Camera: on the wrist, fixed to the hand. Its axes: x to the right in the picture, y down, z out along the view.
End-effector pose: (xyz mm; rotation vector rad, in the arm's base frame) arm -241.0 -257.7 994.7 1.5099 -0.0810 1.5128
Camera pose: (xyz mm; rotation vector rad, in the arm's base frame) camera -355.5 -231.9 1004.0 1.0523 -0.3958 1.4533
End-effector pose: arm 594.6 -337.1 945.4 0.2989 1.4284 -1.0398
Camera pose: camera 577.3 -228.0 904.7 0.0126 1.7007 -0.6265
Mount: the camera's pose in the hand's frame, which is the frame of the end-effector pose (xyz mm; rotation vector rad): -4.4 64.3 -98.5 -0.4895 0.0903 0.0336
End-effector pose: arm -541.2 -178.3 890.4 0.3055 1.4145 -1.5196
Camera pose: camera -531.2 -80.0 826.5 0.0954 1.7880 -1.0965
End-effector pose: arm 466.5 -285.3 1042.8 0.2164 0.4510 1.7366
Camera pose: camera 371.9 -317.4 980.6 -0.2067 0.0770 1.8386
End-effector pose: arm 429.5 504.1 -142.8 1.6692 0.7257 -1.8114
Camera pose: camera 544.1 530.6 -146.8 1.4268 1.0727 -1.3944
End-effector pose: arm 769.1 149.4 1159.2 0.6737 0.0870 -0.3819
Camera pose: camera 793.3 258.2 1121.2 0.2080 0.2460 -0.2823
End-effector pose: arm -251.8 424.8 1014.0 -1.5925 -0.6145 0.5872
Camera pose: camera -184.1 344.9 960.2 -2.0784 -0.6992 0.4025
